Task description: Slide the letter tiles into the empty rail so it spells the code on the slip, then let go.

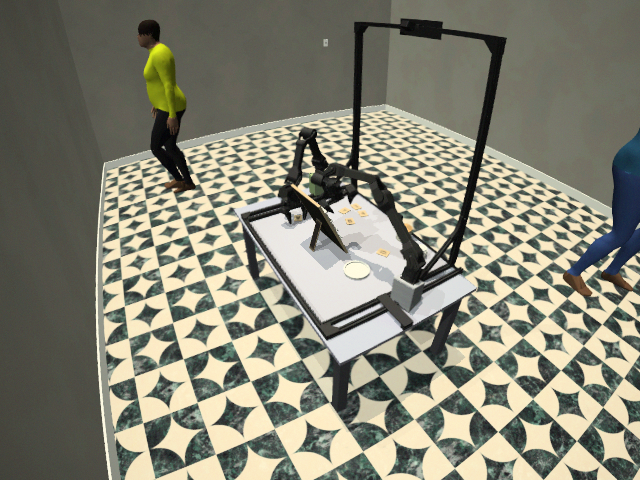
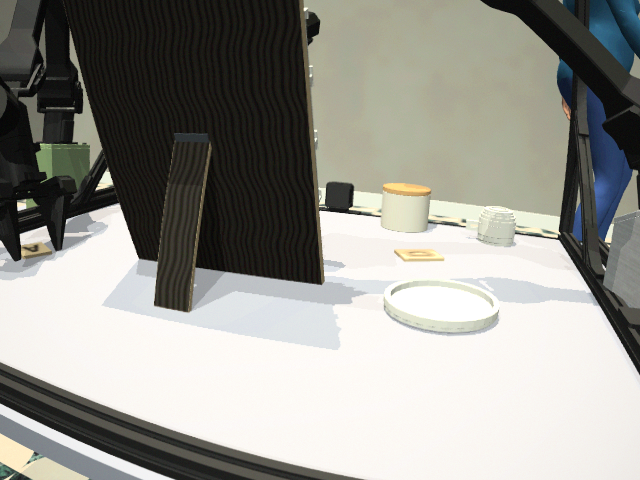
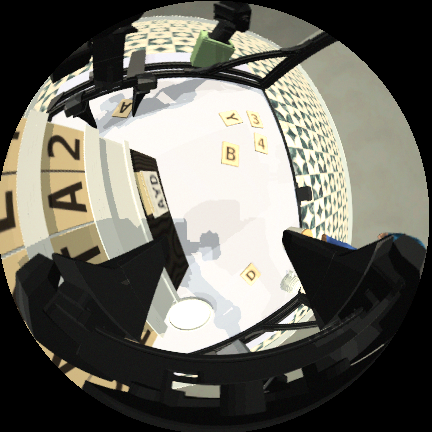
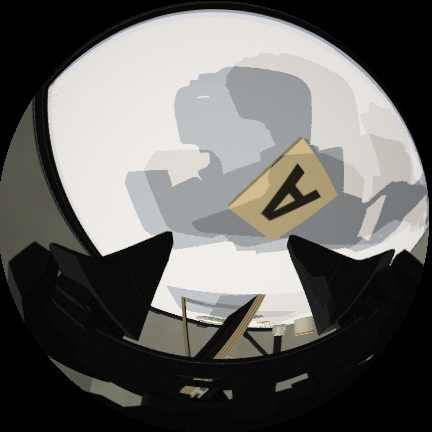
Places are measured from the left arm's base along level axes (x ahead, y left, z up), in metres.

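Pixels of known places: left gripper, fingertip midpoint: (image 1: 341, 208) (image 3: 226, 239); right gripper, fingertip midpoint: (image 1: 297, 222) (image 2: 39, 255) (image 3: 114, 121) (image 4: 232, 239); left arm's base, link origin: (image 1: 409, 279); right arm's base, link origin: (image 2: 56, 143) (image 3: 217, 37).
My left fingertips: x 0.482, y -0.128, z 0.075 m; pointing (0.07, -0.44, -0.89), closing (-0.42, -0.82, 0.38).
Note:
For each thing: its top centre in the pictures, then the offset to it from my left fingertips. "pt": a spot on its surface instead.
- tile, top centre: (image 4: 287, 199) (image 2: 32, 248) (image 3: 123, 107) dx +0.314, dy +0.007, dz -0.191 m
- pale rail, surface spot: (image 3: 125, 170) pt dx +0.112, dy +0.047, dz -0.093 m
- slip, top centre: (image 3: 153, 190) dx +0.074, dy +0.026, dz -0.130 m
- Tiles Y, top centre: (image 3: 231, 116) dx +0.175, dy -0.231, dz -0.191 m
- B, top centre: (image 3: 230, 153) dx +0.081, dy -0.167, dz -0.191 m
- D, top centre: (image 2: 419, 253) (image 3: 250, 274) (image 1: 383, 252) dx -0.220, dy -0.068, dz -0.191 m
- round white dish, top centre: (image 2: 442, 297) (image 3: 189, 317) (image 4: 210, 321) (image 1: 356, 268) dx -0.208, dy +0.128, dz -0.180 m
- board's prop leg, surface spot: (image 2: 180, 227) pt dx +0.052, dy +0.134, dz -0.119 m
- jar with an orange lid, top centre: (image 2: 407, 187) (image 3: 306, 242) (image 4: 303, 333) dx -0.226, dy -0.244, dz -0.127 m
- ribbed white jar, top centre: (image 2: 493, 207) (image 3: 297, 284) (image 4: 279, 334) dx -0.361, dy -0.180, dz -0.140 m
My right gripper (image 1: 297, 221) (image 2: 39, 253) (image 3: 114, 121) (image 4: 232, 239) is open and low over the table, close to the A tile (image 2: 35, 251) (image 3: 123, 108) (image 4: 283, 189), which lies flat. My left gripper (image 1: 341, 204) (image 3: 226, 239) is open and empty, high on the front side of the tilted board (image 1: 323, 219) (image 2: 206, 77). The board bears rows of tiles, and a pale rail (image 3: 125, 170) shows no tiles. The slip (image 3: 159, 192) reads AYD in the part I see. Tiles Y (image 3: 231, 118), 3 (image 3: 255, 119), 4 (image 3: 261, 143), B (image 3: 230, 153) and D (image 1: 383, 252) (image 3: 250, 274) lie flat.
A round white dish (image 1: 356, 269) (image 2: 439, 324) lies near the board's prop leg (image 2: 180, 227). A jar with an orange lid (image 2: 405, 211), a ribbed white jar (image 2: 496, 225) and a small black box (image 2: 339, 195) stand at the far side. A black frame (image 1: 486, 118) rises over the table.

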